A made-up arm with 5 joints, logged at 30 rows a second.
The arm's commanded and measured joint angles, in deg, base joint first. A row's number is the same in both.
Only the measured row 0 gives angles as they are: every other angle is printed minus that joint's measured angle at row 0.
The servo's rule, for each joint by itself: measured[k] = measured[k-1] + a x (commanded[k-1-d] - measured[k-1]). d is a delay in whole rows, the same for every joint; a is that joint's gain. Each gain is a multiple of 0.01, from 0.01 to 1. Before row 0 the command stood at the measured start. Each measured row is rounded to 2 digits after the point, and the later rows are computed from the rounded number. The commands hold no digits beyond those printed.
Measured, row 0:
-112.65, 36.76, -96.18, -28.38, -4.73
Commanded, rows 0 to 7:
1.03, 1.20, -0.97, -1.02, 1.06
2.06, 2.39, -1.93, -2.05, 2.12
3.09, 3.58, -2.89, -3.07, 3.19
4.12, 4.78, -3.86, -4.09, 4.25
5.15, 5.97, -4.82, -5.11, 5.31
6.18, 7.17, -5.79, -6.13, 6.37
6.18, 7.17, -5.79, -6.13, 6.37
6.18, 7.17, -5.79, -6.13, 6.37
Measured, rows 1 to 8:
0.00, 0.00, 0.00, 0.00, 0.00
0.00, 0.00, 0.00, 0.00, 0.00
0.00, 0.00, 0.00, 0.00, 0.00
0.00, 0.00, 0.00, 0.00, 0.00
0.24, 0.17, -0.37, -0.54, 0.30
0.66, 0.48, -0.96, -1.34, 0.81
1.22, 0.91, -1.69, -2.26, 1.48
1.89, 1.45, -2.51, -3.23, 2.26
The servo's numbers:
d 4
a 0.23 0.14 0.38 0.53 0.28

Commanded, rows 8 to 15:
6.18, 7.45, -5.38, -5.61, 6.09
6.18, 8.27, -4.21, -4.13, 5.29
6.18, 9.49, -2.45, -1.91, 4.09
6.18, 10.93, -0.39, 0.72, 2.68
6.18, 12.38, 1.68, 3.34, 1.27
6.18, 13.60, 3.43, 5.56, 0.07
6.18, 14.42, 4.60, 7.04, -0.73
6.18, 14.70, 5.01, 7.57, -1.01
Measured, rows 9 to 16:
2.64, 2.08, -3.39, -4.23, 3.11
3.45, 2.79, -4.30, -5.24, 4.02
4.08, 3.40, -4.87, -5.71, 4.68
4.56, 3.93, -5.22, -5.93, 5.15
4.93, 4.42, -5.28, -5.76, 5.41
5.22, 4.96, -4.87, -4.90, 5.38
5.44, 5.59, -3.95, -3.32, 5.02
5.61, 6.34, -2.60, -1.18, 4.36

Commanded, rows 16 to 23:
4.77, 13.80, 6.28, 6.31, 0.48
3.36, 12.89, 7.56, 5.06, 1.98
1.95, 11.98, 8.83, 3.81, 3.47
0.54, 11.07, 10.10, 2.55, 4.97
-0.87, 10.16, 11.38, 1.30, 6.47
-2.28, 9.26, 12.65, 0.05, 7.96
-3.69, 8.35, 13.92, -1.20, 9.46
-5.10, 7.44, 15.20, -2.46, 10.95
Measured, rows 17 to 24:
5.74, 7.19, -0.97, 1.22, 3.49
5.84, 8.09, 0.70, 3.52, 2.53
5.92, 8.98, 2.18, 5.39, 1.62
5.98, 9.78, 3.26, 6.55, 0.88
5.70, 10.34, 4.41, 6.42, 0.77
5.16, 10.70, 5.61, 5.70, 1.11
4.42, 10.88, 6.83, 4.70, 1.77
3.53, 10.91, 8.07, 3.56, 2.67

